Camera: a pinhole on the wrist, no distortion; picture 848 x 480 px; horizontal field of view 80.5 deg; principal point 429.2 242.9 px. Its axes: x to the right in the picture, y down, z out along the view. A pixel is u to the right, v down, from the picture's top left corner.
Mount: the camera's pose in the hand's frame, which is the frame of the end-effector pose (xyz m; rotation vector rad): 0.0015 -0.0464 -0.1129 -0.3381 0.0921 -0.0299
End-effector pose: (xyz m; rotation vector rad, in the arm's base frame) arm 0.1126 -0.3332 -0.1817 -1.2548 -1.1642 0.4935
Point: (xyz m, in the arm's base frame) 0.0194 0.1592 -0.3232
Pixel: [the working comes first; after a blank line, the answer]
In the camera's frame: 0.2600 0.1397 0.5440

669 372
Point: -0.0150 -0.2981 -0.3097
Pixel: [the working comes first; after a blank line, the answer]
In the camera's frame: -0.1015 0.0430 0.2785

247 320
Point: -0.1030 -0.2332 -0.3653
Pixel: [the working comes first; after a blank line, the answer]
In the camera's frame: -0.1163 0.0477 0.4002

284 303
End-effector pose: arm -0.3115 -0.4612 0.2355 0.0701 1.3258 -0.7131
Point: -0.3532 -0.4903 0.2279
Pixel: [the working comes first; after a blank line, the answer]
In the camera's frame: 0.0075 -0.0245 0.0855

473 100
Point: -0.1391 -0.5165 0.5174
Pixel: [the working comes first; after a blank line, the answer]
In the camera's frame: -0.2490 -0.1290 0.3170

36 39
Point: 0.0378 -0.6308 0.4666
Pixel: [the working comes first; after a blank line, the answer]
In the camera's frame: -0.1594 -0.1733 0.5093

272 72
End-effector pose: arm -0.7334 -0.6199 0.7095 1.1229 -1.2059 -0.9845
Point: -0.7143 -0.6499 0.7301
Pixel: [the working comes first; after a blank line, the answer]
In the camera's frame: 0.0227 0.0253 0.1150

528 353
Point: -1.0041 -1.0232 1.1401
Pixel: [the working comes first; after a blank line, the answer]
In the camera's frame: 0.3841 0.2357 0.5803

761 446
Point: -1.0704 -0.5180 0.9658
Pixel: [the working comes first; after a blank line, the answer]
In the camera's frame: -0.1436 0.1556 0.5089

288 396
